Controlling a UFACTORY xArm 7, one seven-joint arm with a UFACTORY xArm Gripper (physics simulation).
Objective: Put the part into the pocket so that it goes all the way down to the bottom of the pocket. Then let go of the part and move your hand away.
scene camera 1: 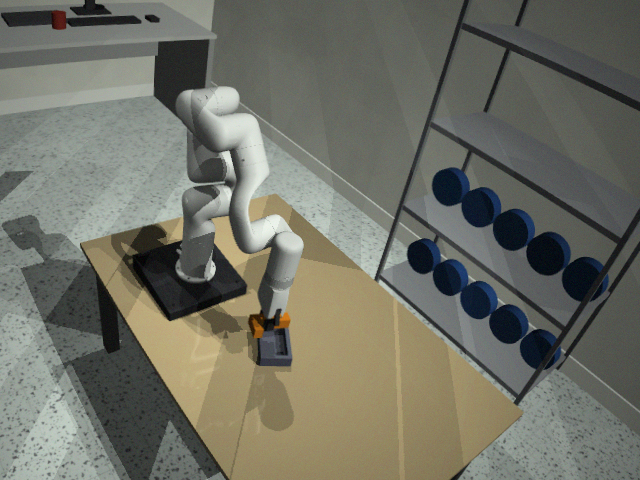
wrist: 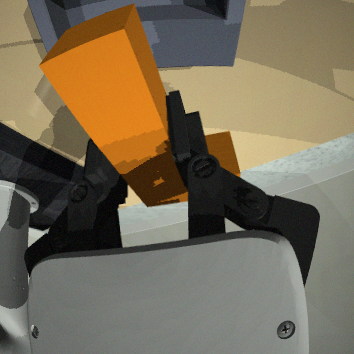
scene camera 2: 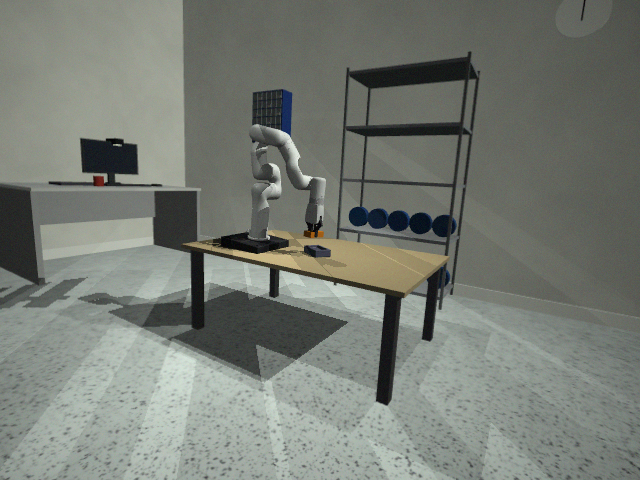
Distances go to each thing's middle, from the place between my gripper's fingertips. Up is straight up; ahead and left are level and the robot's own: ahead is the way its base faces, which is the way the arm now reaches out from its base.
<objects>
I see my gripper 80 mm above the grey pocket block [scene camera 1: 274,348], 30 mm to the right of it and 20 mm short of it. Also, from my hand: orange L-shaped block [wrist: 103,69] 10 mm above.
</objects>
